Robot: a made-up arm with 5 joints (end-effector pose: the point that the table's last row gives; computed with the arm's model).
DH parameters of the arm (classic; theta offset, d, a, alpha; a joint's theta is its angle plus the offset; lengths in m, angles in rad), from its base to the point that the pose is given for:
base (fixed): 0 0 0.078 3.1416
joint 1: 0 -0.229 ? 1.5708
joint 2: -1.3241 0 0.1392 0
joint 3: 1.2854 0 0.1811 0
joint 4: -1.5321 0.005 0 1.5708
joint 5: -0.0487 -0.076 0 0
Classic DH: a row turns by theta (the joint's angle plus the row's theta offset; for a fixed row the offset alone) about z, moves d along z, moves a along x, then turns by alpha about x.
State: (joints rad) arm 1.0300 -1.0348 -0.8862 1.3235 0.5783
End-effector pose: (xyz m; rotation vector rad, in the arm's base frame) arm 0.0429 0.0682 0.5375 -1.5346 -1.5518 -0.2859
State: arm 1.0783 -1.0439 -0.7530 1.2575 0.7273
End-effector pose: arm 0.0570 0.0497 0.5401 -1.6313 -1.3529 -0.2385
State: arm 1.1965 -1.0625 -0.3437 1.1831 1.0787
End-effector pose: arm 0.0912 -0.0200 0.5209 -1.6108 -0.7931 -0.1192
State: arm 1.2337 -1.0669 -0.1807 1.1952 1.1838
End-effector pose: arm 0.1002 -0.0483 0.5017 -1.5040 -0.6119 -0.0759
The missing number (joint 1, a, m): 0.028
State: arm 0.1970 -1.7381 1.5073 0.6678 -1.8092
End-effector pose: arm 0.2091 -0.0211 0.2561 0.9864 -0.9013 -1.7966
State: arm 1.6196 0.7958 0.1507 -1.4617 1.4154
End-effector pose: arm 0.0671 -0.3257 0.1939 -2.0834 -0.1621 -0.1536
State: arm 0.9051 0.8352 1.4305 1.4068 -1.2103
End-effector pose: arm 0.0664 0.0229 0.1894 -0.4196 2.3463 -1.2048
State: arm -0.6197 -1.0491 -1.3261 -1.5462 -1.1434
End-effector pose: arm -0.1377 -0.1477 0.3928 -0.6307 0.4945 -0.5419
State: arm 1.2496 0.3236 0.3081 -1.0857 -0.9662
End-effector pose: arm 0.1843 -0.3036 0.2783 -0.2739 -2.3234 -1.3232
